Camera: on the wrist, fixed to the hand. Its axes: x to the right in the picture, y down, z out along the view.
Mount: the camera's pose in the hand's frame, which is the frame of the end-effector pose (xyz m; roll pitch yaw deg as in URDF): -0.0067 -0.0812 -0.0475 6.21 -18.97 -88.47
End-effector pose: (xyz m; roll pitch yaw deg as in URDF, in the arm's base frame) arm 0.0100 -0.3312 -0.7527 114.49 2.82 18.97
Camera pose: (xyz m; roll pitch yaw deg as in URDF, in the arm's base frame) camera -0.0238 -0.2615 -0.8065 -159.21 84.32 122.85
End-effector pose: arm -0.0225 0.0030 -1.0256 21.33 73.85 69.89
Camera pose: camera 0.0073 -0.0854 -1.0397 -67.15 2.04 -21.97
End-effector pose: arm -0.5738 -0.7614 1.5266 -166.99 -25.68 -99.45
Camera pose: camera -0.5007 -0.7391 1.5819 160.79 4.74 -13.35
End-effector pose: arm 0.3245 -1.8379 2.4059 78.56 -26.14 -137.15
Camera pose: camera 0.3209 -1.8828 2.3230 52.05 49.71 171.34
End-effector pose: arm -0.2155 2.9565 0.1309 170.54 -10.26 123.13
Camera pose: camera -0.2822 2.8979 0.1627 174.33 27.64 -153.98
